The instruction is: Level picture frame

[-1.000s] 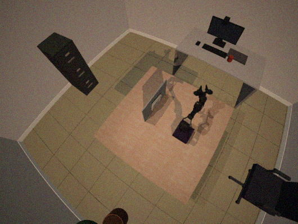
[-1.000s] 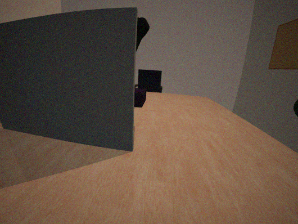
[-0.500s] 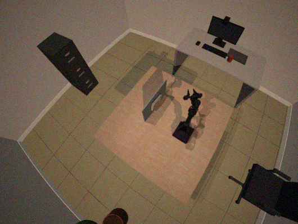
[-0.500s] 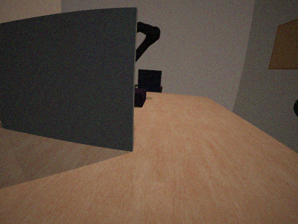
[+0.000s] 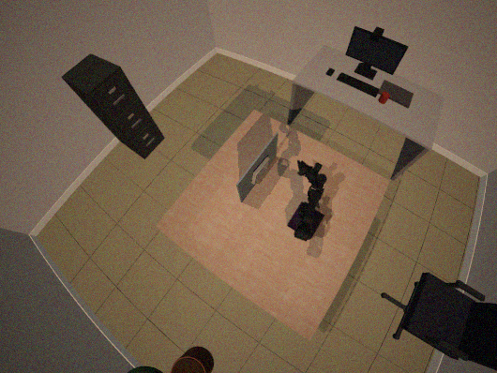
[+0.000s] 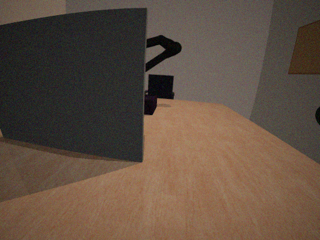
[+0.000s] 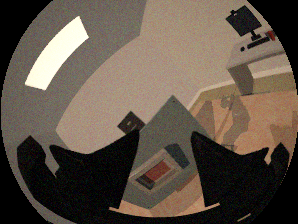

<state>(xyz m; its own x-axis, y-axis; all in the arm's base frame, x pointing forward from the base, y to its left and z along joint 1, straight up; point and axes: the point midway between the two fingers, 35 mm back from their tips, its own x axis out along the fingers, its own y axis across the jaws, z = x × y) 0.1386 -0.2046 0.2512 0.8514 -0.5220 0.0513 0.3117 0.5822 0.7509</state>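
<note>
Right now the picture frame is 230 mm ahead of my gripper tip, 90 mm to the left of it and 160 mm below it. The rest, counted from my gripper tip: grey wall panel 240 mm ahead, 70 mm to the left, 180 mm below.
</note>
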